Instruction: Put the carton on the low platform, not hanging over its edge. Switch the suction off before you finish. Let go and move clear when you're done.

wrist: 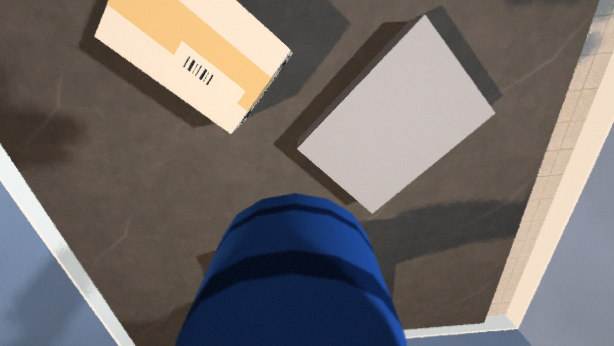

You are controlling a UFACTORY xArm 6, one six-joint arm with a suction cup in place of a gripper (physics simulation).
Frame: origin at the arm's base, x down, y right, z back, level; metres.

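Where they show: end effector, tool point: (pixel 295 257).
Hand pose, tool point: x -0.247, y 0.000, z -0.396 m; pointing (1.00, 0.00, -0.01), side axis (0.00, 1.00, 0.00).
Things, the pixels of their centre, and the offset from my tool point. Level surfaces: height alone.
- carton, body centre: (pixel 209 46) dz -0.062, dx +0.289, dy -0.112 m
- low platform, body centre: (pixel 388 127) dz +0.044, dx +0.311, dy +0.136 m
- dark brown table top, its level: dx +0.335 m
The carton (pixel 210 45), cream with an orange-yellow band and a barcode label, is at the upper left of the wrist view, and its far part is cut off by the top of the view. The low platform (pixel 397 115), a plain light grey rectangular block, lies to the right of the carton, apart from it and turned at an angle. My gripper (pixel 295 217), a blue suction cup, is at the bottom middle of the view, above the table. The carton is away from the cup, and no object shows on the cup. The cup's underside is hidden.
The dark brown table top (pixel 150 185) has a pale edge (pixel 62 250) on the left and a light tiled strip (pixel 552 145) along the right. Blue-grey floor (pixel 575 280) shows beyond the edges. Dark shadows lie beside the carton and the platform.
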